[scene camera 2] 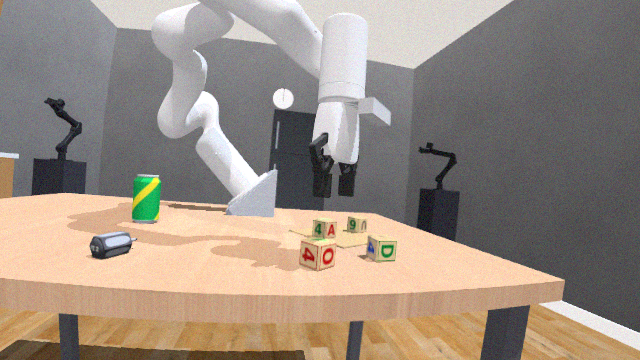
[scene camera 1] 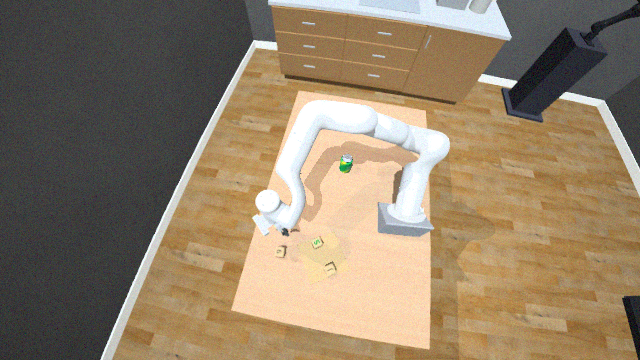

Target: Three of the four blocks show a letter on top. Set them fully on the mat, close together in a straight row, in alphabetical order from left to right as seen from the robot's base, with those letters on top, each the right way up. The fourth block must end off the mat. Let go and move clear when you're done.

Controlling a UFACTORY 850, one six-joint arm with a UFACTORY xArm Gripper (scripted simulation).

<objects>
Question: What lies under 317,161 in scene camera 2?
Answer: My gripper.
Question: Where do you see a block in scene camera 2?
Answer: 380,247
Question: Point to a grey device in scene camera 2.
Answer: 103,246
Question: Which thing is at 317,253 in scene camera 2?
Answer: A block.
</objects>
